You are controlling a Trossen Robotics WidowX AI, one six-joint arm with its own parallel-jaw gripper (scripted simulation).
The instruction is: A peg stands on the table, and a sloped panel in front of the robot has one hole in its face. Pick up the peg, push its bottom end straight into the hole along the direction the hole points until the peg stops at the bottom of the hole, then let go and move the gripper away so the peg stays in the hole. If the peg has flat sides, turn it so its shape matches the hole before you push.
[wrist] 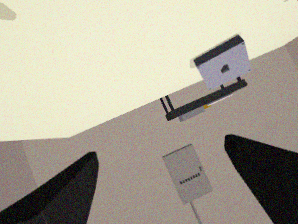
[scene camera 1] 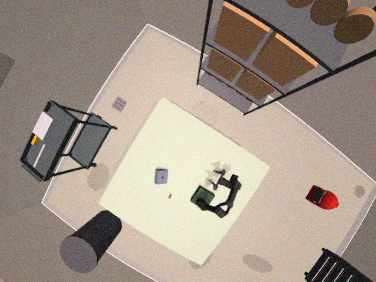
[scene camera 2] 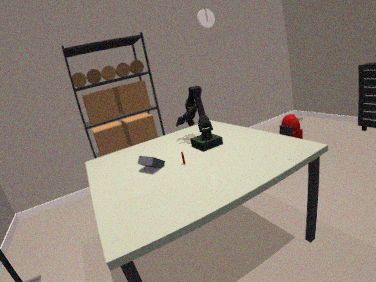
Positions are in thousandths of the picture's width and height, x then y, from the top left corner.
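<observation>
Grey sloped panel (wrist: 780,234) in sight. My gripper (wrist: 545,667) open, holding nothing.
</observation>
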